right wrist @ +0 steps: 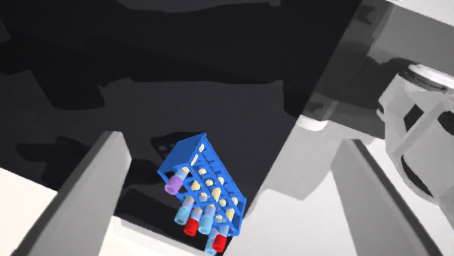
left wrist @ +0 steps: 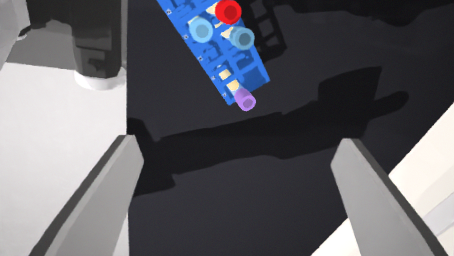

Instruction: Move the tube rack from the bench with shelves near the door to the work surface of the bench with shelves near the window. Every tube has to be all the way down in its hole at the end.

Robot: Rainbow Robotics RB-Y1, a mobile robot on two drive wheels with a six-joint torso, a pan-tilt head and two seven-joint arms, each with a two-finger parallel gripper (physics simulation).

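Places are measured from the robot's base along level axes (x left, y back, z up), in millimetres.
Pixels of known places: left gripper, fingertip midpoint: [left wrist: 237,150]; right gripper, fingertip midpoint: [right wrist: 231,149]; robot's base, link origin: [left wrist: 103,5].
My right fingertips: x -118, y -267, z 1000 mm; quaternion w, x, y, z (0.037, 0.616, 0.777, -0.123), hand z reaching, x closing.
Ahead of a thing's pixels: the offset from my right fingertips to its top centre. "spot": to the spot under its first point. Level surfaces: height alone.
The blue tube rack @(spot: dx +215, dy -81, dz -160 mm) [left wrist: 257,80] [right wrist: 182,154] is over the dark surface @(dz -238 mm) [left wrist: 225,215] [right wrist: 240,105]. Whether it rests on it, I cannot tell. It shows at the top of the left wrist view, partly cut off, and below the middle of the right wrist view. Capped tubes stand in it: a purple one @(dx +200, dy -54, dz -118 mm) [left wrist: 245,100] [right wrist: 173,185], red ones @(dx +282, dy -15, dz -118 mm) [left wrist: 228,11] [right wrist: 191,227] and several light blue ones @(dx +263, dy +4, dz -118 mm) [left wrist: 201,30] @(spot: dx +258, dy -34, dz -124 mm) [right wrist: 182,215]. How deep they sit is unclear. My left gripper [left wrist: 237,150] is open, with the rack beyond its fingertips. My right gripper [right wrist: 231,149] is open and empty, with the rack showing between its fingers.
A pale area [left wrist: 60,120] borders the dark surface on the left in the left wrist view. A dark post with a white foot [left wrist: 100,80] stands there. In the right wrist view, a light grey structure with openings [right wrist: 430,135] is at the right. Arm shadows cross the dark surface.
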